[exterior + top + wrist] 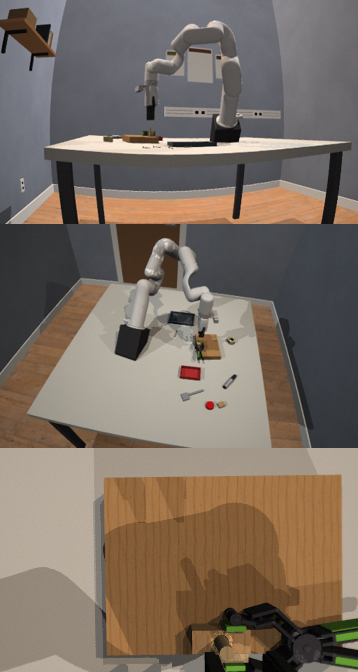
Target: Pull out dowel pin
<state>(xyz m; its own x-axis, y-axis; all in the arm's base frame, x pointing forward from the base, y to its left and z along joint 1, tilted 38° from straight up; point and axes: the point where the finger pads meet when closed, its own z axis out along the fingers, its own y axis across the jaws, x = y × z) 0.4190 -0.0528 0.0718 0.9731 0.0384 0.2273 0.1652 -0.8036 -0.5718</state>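
My hand is 80 mm above the dowel pin. The rest, counted from my hand: red tray (40 mm behind, 230 mm to the right, 130 mm below); small wooden block (100 mm below); loose dowel (170 mm behind, 100 mm to the left, 130 mm below).
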